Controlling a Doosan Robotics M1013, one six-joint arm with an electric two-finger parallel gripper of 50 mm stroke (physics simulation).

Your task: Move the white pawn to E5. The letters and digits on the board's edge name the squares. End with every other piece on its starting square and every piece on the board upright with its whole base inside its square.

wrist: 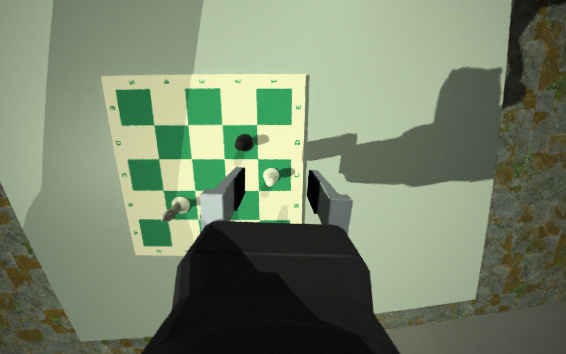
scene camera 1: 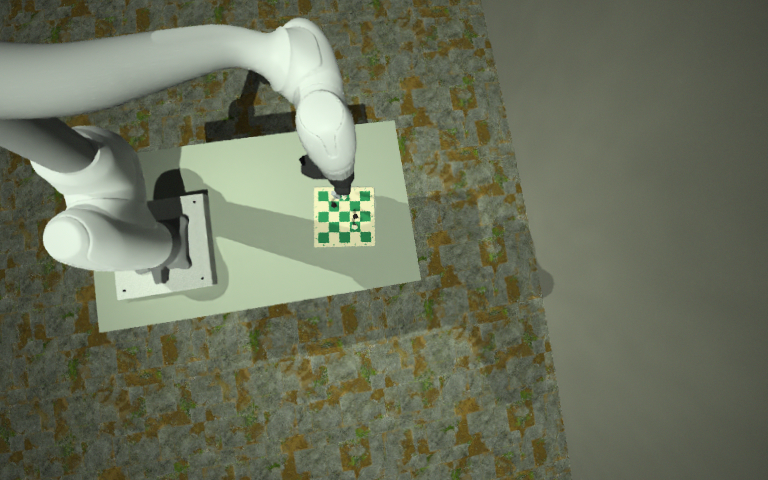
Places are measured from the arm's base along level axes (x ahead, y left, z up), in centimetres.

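Pixels of known places: gripper, fingertip midpoint: point(wrist: 276, 181) point(scene camera 1: 338, 189); arm's base at its link origin: point(scene camera 1: 163, 245).
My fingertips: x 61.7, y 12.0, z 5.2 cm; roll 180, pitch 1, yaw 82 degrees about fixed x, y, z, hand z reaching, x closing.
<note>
Ahead of a thing's pixels: the offset from my fingertips to its top centre. "pt": to the spot under its first point. Level surfaces: height alone.
The white pawn @(dx +1.3, dy -0.9, dz -4.3 cm) point(scene camera 1: 344, 197) point(wrist: 270, 176) stands upright on C1, on a green square of the board @(dx +0.6, dy -8.1, dz -7.5 cm) point(scene camera 1: 316, 223) point(wrist: 298, 125). My gripper point(scene camera 1: 338, 194) point(wrist: 276, 181) is open and empty, above the board. In the wrist view its two fingers are spread just below the pawn, one to each side of it, with the pawn a little left of the middle. Square E5 @(pt dx -7.7, dy -15.1, dz -7.5 cm) point(wrist: 134, 107) is the green corner square at the upper left of the board in the wrist view and holds no piece.
A black piece @(dx -2.7, dy -3.5, dz -4.3 cm) point(scene camera 1: 334, 204) point(wrist: 243, 142) stands on D2. A taller white piece @(dx +4.0, dy -12.2, dz -3.1 cm) point(scene camera 1: 355, 226) point(wrist: 180, 204) stands on B4, partly in shade. Another black piece @(dx +4.6, dy -8.5, dz -4.3 cm) point(scene camera 1: 355, 216) stands on B3, hidden by the gripper in the wrist view. The board lies on a pale table @(dz -8.1 cm) point(scene camera 1: 254, 169) point(wrist: 400, 240).
</note>
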